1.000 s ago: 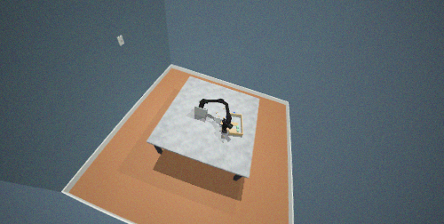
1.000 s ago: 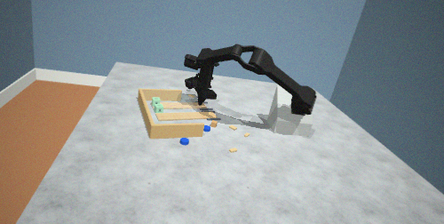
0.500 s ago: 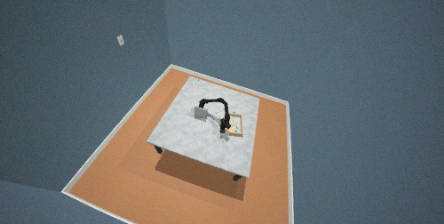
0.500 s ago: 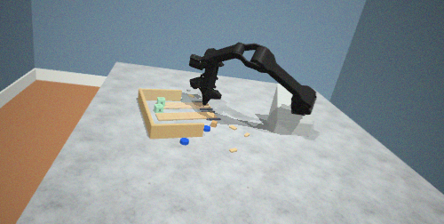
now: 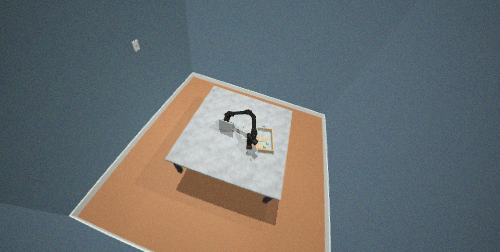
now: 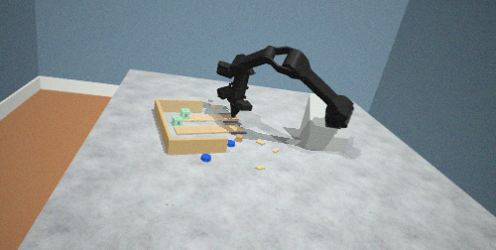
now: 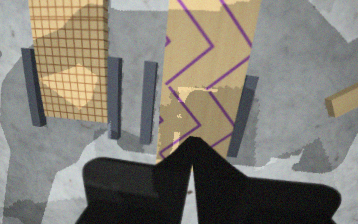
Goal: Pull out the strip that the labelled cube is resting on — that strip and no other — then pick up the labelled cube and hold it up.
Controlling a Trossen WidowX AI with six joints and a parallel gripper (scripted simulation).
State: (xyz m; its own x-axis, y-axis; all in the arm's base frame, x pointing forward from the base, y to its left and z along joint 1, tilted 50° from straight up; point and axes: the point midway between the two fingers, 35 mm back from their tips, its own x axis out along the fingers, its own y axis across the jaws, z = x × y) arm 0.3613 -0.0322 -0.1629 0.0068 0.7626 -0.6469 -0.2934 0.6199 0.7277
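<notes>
Now: the strip 90 mm ahead of my gripper tip and 30 mm to the left of it. Also, from my gripper tip: grey disc 90 mm ahead, 160 mm to the right.
</notes>
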